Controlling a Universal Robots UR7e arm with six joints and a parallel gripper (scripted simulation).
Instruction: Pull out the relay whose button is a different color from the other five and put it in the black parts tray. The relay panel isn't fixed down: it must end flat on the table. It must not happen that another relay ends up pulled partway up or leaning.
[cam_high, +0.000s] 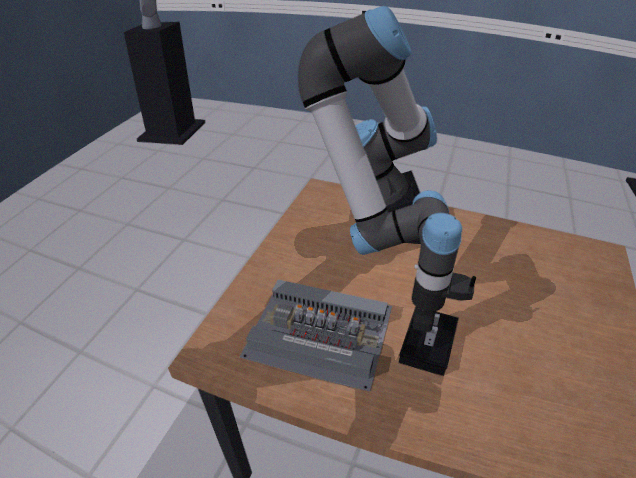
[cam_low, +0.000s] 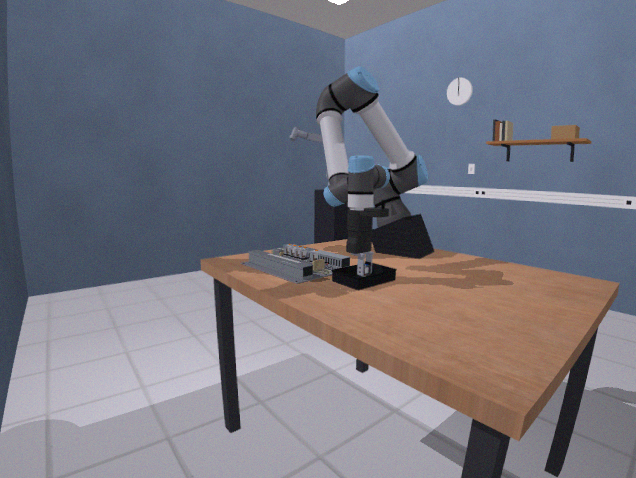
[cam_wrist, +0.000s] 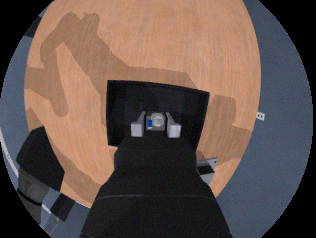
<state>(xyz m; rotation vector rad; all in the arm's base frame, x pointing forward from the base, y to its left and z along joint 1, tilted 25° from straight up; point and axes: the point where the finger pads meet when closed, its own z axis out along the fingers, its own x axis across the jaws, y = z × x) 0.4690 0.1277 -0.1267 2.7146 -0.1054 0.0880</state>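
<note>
The black parts tray lies 2 cm below my hand. The rest, counted from my hand: grey relay panel (1 cm ahead, 27 cm to the right, 1 cm below).
</note>
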